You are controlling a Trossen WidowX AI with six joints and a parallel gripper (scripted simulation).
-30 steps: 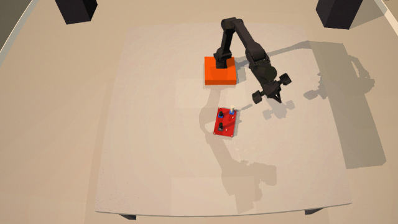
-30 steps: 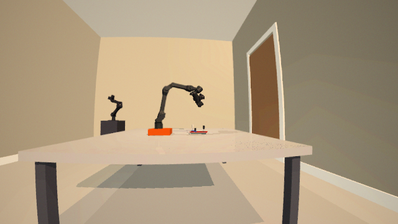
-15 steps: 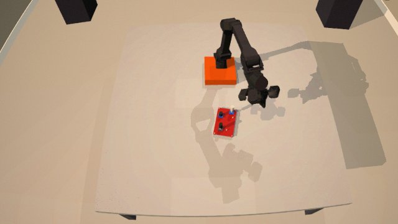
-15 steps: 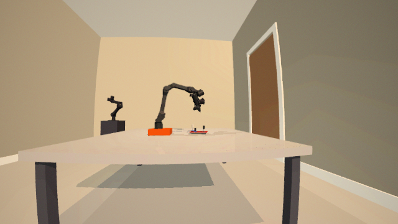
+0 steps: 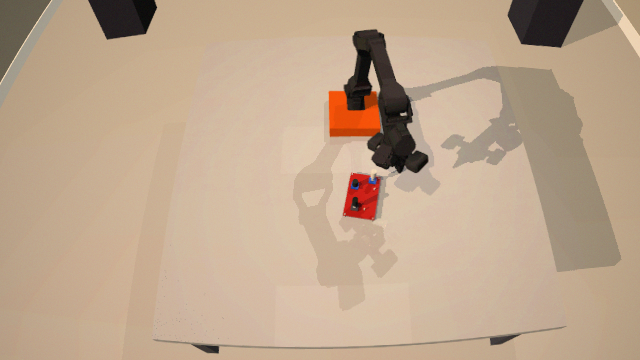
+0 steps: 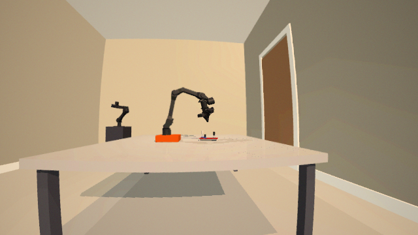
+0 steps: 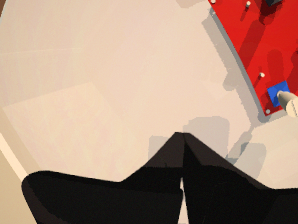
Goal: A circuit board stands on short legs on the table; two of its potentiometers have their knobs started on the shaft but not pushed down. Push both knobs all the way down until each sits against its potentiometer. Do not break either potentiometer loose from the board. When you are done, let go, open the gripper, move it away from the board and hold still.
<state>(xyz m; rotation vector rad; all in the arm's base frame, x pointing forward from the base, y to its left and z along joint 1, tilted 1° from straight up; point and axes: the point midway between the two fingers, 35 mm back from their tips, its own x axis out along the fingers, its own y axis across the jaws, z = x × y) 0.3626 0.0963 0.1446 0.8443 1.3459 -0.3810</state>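
My gripper tip is now 110 mm above the blue potentiometer, 70 mm to the left of it and 60 mm past it. The rest, counted from my gripper tip: grey potentiometer: 130 mm to the right, 120 mm below, 40 mm ahead; black knob: 130 mm to the right, 100 mm below, 40 mm ahead.
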